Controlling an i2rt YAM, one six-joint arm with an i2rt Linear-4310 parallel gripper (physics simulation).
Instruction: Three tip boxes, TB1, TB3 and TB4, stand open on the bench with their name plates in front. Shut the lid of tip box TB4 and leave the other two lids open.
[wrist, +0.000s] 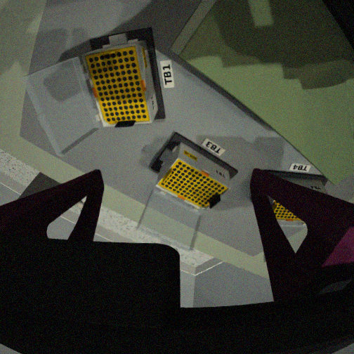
Labels:
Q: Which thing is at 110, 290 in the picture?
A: The gripper.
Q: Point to a dark base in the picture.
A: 309, 180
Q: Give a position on a grey bench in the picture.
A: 197, 108

